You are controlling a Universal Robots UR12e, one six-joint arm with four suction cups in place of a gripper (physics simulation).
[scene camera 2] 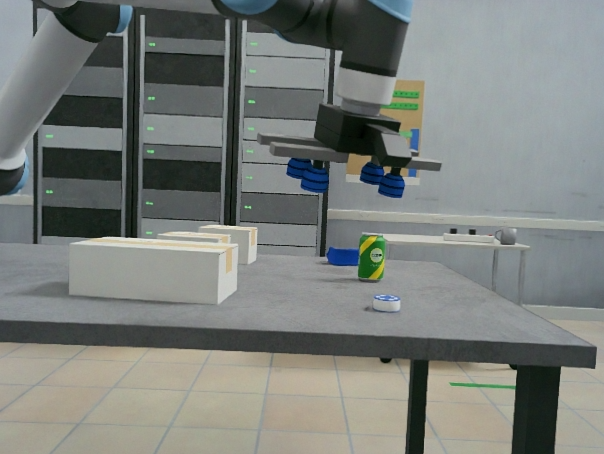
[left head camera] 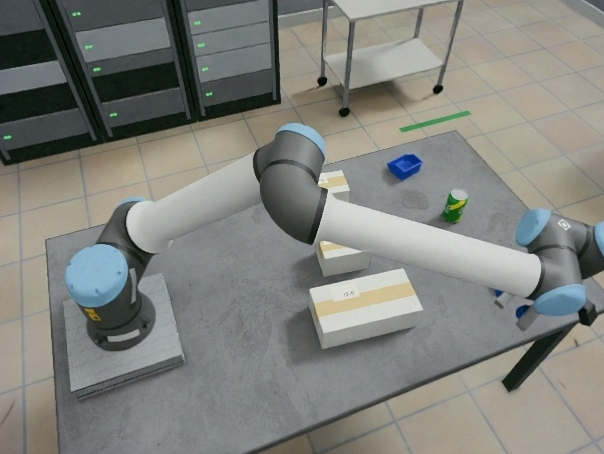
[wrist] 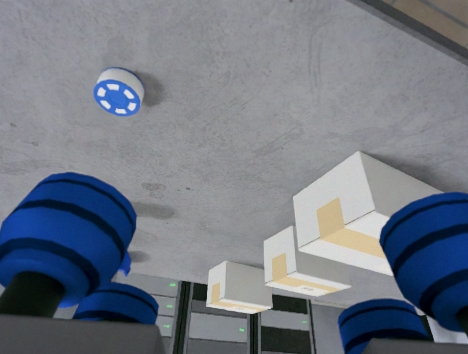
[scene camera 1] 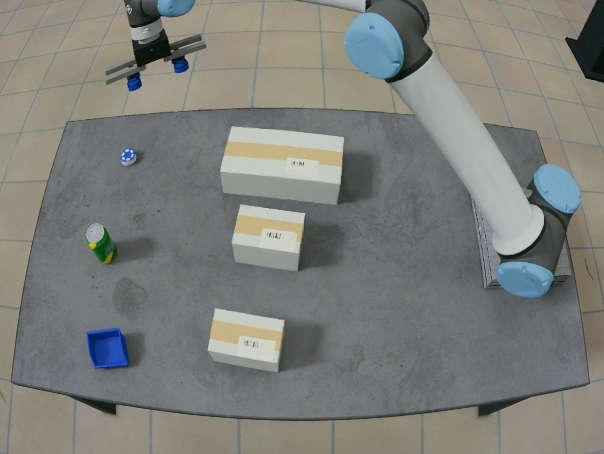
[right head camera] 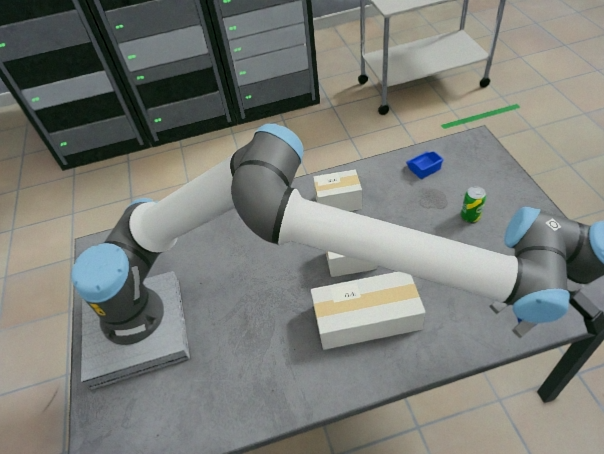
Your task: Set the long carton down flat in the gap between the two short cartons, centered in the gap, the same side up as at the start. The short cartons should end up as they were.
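Frame: origin at the arm's base, x up, y right, z ahead, level; millimetres.
Seen in the pictures: hand at its tool point: [scene camera 2: 343, 184] [wrist: 252, 274] [scene camera 1: 157, 73]; arm's base at its link origin: [left head camera: 122, 320] [right head camera: 133, 316].
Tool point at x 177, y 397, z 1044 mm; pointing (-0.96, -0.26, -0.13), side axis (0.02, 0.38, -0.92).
Pixels of each thing's top centre, then the offset from my tool point to it.
- long white carton at its top centre: [wrist: 400, 255] [scene camera 2: 158, 243] [scene camera 1: 283, 152] [right head camera: 366, 300] [left head camera: 365, 299] dx -138, dy -193, dz -363 mm
- green can at its top centre: [scene camera 1: 95, 232] [scene camera 2: 372, 233] [right head camera: 476, 192] [left head camera: 459, 194] dx -117, dy -444, dz +115 mm
- blue bin at its top centre: [scene camera 1: 104, 346] [scene camera 2: 346, 247] [right head camera: 425, 157] [left head camera: 405, 160] dx -188, dy -725, dz +74 mm
- blue-and-white round piece at its top centre: [wrist: 117, 99] [scene camera 2: 386, 297] [scene camera 1: 127, 154] dx -216, dy -129, dz +106 mm
The long white carton [left head camera: 367, 315] [right head camera: 370, 320] [scene camera 1: 280, 182] [scene camera 2: 145, 272] [wrist: 350, 190] lies flat, label and tan tape up, outside the gap, beside one short carton [left head camera: 345, 262] [right head camera: 350, 265] [scene camera 1: 267, 252] [wrist: 295, 282]. The other short carton [left head camera: 340, 192] [right head camera: 340, 200] [scene camera 1: 245, 352] [scene camera 2: 248, 245] [wrist: 245, 285] stands across the gap, slightly offset sideways. Both short cartons are upright with tape on top; the arm partly covers them in the head views. My gripper [scene camera 1: 157, 73] [scene camera 2: 347, 177] is open: its four blue cups hang high and touch nothing, off to the can side of the long carton.
A green can [left head camera: 454, 206] [right head camera: 473, 205] [scene camera 1: 102, 244] [scene camera 2: 371, 257], a blue bin [left head camera: 405, 166] [right head camera: 425, 164] [scene camera 1: 108, 348] [scene camera 2: 342, 256] and a blue-and-white round piece [scene camera 1: 128, 156] [scene camera 2: 386, 303] [wrist: 119, 92] stand toward the table end away from the robot base.
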